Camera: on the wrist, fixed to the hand. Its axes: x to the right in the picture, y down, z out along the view.
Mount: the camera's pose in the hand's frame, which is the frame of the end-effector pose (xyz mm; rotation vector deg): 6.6 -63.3 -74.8 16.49 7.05 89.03
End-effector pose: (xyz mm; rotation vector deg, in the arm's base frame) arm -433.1 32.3 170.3 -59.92 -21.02 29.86
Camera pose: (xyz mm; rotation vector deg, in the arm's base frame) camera -374.0 -43.0 192.4 -52.15 41.81 103.33
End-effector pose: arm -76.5 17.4 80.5 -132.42 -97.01 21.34
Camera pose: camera -104.8 38.4 172.2 -158.43 28.13 34.71
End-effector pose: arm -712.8 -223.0 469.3 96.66 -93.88 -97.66
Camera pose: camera -622.5 -245.0 437.7 8.71 -122.71 -31.53
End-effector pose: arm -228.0 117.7 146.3 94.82 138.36 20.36
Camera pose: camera -308.3 95.3 198.2 -160.65 -33.74 -12.76
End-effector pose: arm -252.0 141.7 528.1 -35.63 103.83 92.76
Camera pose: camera -222.3 59.5 483.4 -50.83 -117.92 -86.68
